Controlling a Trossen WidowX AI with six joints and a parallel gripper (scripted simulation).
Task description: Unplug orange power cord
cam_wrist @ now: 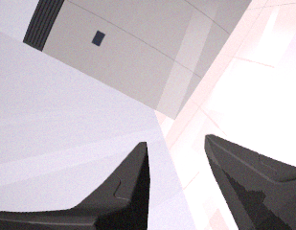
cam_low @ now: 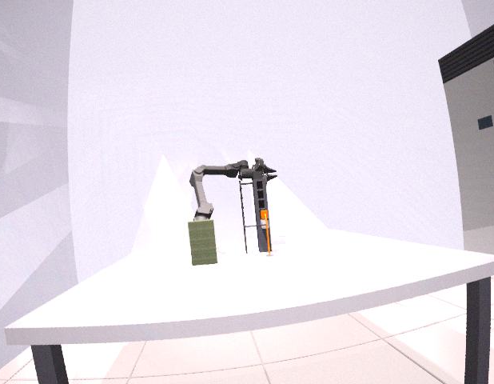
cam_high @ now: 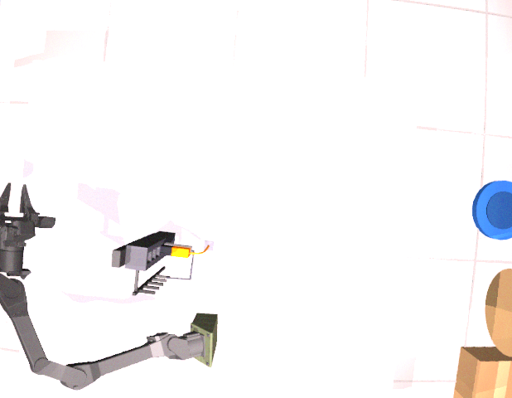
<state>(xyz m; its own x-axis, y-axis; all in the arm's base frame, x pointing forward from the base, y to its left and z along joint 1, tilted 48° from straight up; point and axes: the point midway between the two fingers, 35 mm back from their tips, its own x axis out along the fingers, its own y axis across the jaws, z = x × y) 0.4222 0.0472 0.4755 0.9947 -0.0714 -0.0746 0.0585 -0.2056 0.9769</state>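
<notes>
The orange plug is 33 cm to the right of my gripper tip, 20 cm below it and 20 cm behind it.
</notes>
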